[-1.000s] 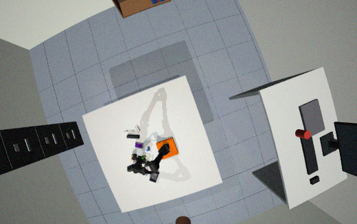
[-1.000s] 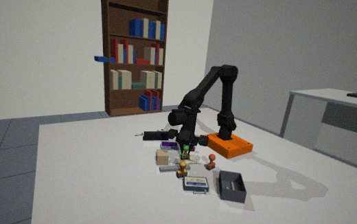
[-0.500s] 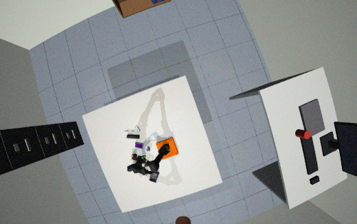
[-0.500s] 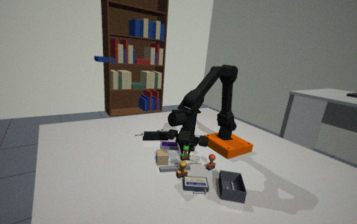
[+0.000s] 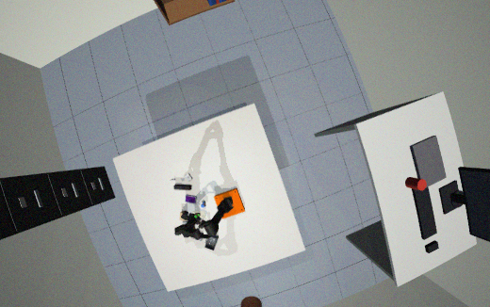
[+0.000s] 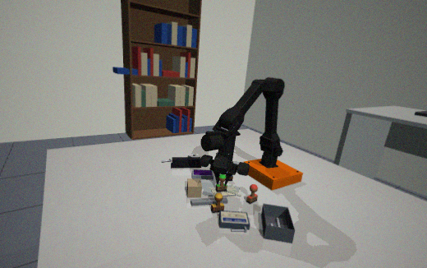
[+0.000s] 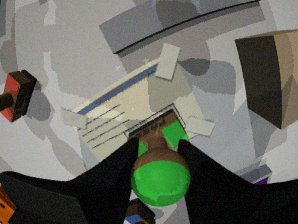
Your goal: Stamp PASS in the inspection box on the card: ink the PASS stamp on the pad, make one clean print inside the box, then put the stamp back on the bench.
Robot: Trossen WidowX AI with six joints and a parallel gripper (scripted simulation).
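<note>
Now: the pale card 30 mm below my gripper tip, 10 mm to the left of it and 10 mm behind it. Round my gripper tip: grey bar (80 mm ahead, 60 mm to the left, 20 mm below); then blue-topped stamp (80 mm to the right, 80 mm behind, 10 mm below); then tan block (110 mm ahead, 20 mm to the right).
</note>
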